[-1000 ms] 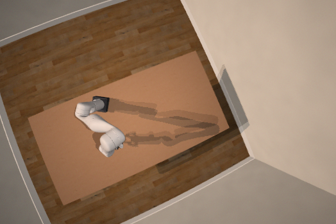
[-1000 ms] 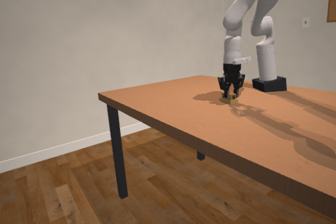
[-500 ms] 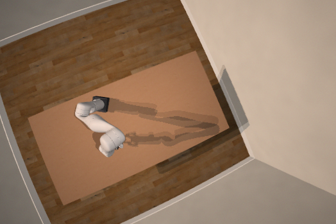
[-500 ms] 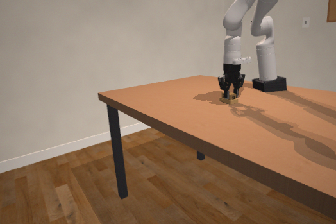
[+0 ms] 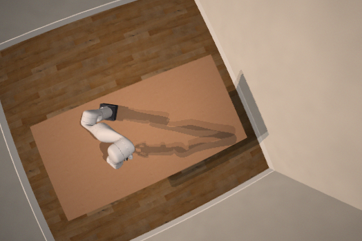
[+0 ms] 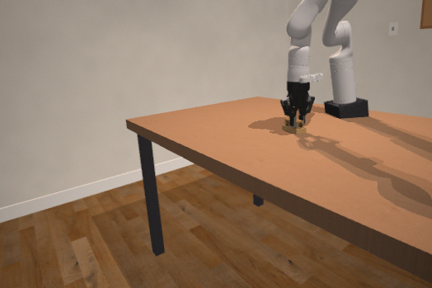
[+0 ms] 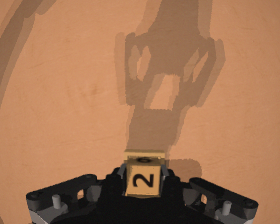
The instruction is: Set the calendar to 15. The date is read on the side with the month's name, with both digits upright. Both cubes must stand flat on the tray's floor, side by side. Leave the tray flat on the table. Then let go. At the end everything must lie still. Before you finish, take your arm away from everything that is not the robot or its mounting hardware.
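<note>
The wooden calendar tray lies 1 cm behind my hand, 2 cm to the right of it and 3 cm below it.
</note>
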